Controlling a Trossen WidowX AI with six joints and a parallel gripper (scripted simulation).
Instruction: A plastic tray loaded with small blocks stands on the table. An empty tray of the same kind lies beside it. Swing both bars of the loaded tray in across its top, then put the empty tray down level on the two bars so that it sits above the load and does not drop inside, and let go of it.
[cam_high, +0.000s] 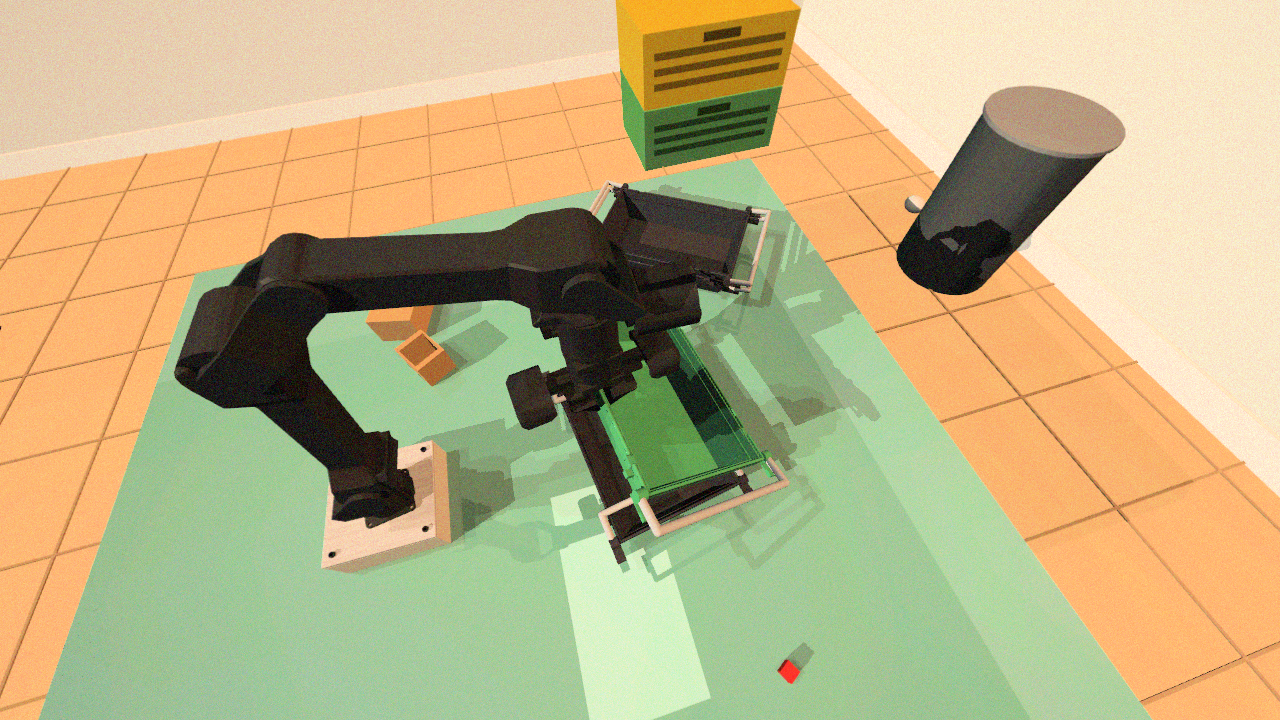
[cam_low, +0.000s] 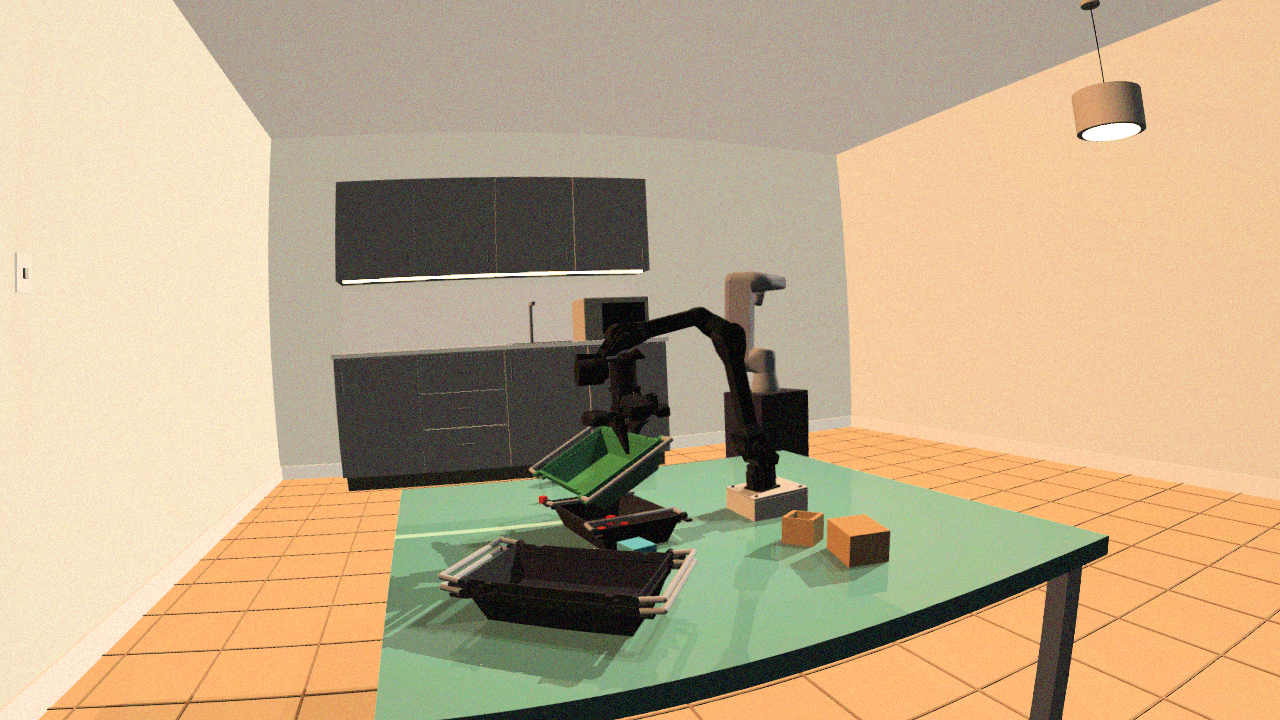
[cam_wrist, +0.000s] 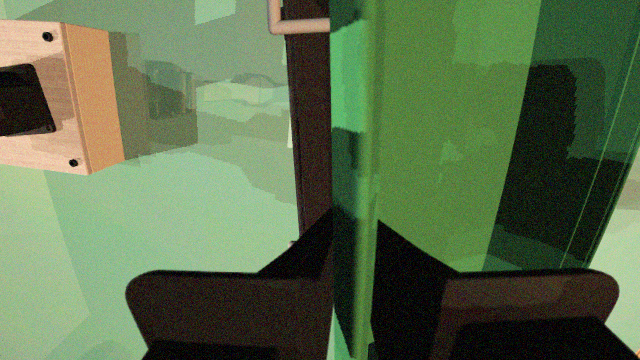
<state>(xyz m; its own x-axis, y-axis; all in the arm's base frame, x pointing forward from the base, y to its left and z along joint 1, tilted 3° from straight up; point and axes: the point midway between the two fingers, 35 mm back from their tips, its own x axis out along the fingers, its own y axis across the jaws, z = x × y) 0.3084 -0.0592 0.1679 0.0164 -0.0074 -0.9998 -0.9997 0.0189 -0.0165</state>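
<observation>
Right now my gripper tip is 8 cm short of the green tray and 1 cm above it.
</observation>
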